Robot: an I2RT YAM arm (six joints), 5 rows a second.
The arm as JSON. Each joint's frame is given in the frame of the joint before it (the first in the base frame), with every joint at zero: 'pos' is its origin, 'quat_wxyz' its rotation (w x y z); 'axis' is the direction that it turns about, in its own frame. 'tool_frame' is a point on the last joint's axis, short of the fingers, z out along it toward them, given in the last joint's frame.
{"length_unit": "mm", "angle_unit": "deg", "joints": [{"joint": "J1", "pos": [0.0, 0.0, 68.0], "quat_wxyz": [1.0, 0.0, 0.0, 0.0], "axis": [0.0, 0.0, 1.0]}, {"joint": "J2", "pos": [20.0, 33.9, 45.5], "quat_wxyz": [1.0, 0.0, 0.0, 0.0], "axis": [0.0, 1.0, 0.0]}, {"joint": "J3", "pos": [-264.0, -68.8, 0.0], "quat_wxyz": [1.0, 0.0, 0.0, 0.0], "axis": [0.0, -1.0, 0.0]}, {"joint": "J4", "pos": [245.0, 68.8, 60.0], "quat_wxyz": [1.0, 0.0, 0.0, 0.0], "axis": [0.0, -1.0, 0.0]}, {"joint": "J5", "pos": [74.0, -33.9, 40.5], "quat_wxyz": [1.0, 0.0, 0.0, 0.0], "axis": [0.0, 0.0, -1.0]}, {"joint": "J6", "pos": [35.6, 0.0, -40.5], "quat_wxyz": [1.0, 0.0, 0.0, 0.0], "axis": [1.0, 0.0, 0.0]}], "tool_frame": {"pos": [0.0, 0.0, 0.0], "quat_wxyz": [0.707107, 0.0, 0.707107, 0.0]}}
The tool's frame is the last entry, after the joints.
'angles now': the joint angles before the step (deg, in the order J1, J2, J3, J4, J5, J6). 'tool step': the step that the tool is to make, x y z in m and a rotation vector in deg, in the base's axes. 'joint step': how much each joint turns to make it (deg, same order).
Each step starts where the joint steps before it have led.
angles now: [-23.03, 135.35, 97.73, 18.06, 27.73, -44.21]
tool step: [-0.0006, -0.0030, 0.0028, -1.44, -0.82, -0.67]
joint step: [-0.28, 0.00, -0.08, 1.84, 0.69, -0.93]
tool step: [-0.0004, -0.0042, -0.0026, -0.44, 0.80, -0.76]
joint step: [-0.39, 0.58, 0.50, -0.16, 0.57, -0.66]
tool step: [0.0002, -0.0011, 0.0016, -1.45, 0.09, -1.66]
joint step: [0.02, 0.17, 0.25, 0.88, 2.01, -0.92]
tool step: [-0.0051, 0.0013, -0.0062, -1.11, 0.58, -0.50]
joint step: [-0.05, -0.39, -2.53, 2.71, 0.80, -1.25]
